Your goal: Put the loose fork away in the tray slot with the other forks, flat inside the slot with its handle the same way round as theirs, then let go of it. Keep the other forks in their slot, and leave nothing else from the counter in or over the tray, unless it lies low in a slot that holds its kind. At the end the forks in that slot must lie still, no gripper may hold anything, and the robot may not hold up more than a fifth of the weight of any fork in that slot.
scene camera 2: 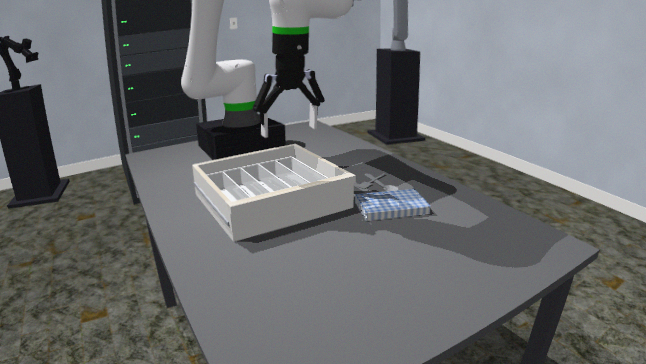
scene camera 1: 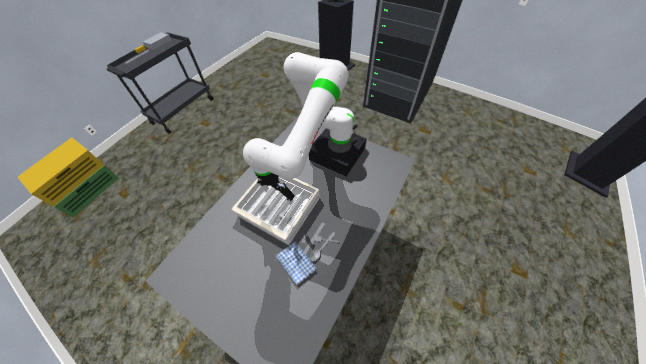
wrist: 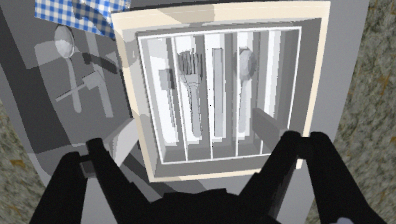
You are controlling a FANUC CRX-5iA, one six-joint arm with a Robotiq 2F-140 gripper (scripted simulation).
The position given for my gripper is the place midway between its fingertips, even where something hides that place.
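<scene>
Through scene camera 2 I can see my gripper [scene camera 2: 289, 131]. The wrist view gives me another look at it, for there too I find my gripper [wrist: 194, 123].
</scene>
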